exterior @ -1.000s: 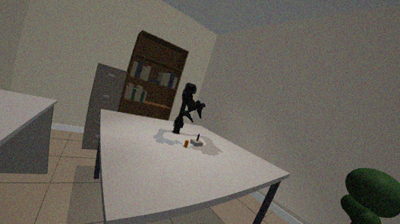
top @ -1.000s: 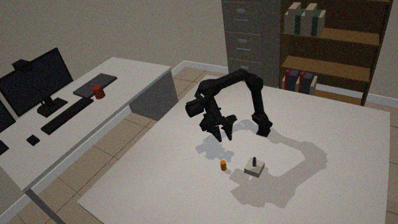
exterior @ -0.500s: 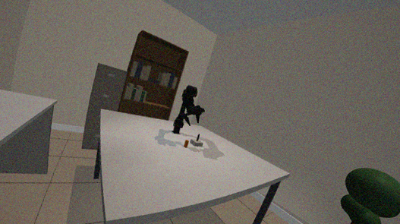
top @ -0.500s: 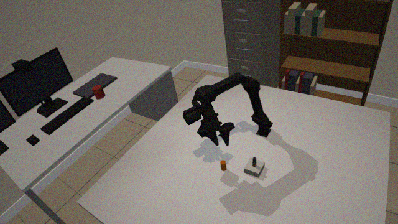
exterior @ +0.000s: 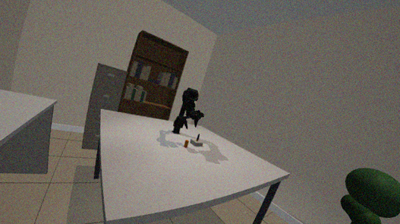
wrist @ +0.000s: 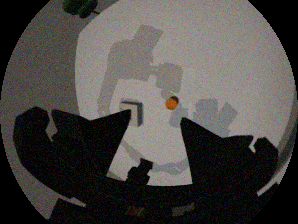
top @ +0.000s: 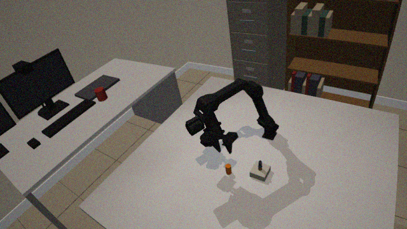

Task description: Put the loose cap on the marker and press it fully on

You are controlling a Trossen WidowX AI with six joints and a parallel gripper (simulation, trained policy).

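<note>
The orange cap lies 10 mm behind my gripper tip and 120 mm below it. Also, from my gripper tip: dark marker 60 mm behind, 140 mm to the left, 80 mm below; then pale holder block 60 mm behind, 140 mm to the left, 130 mm below.
</note>
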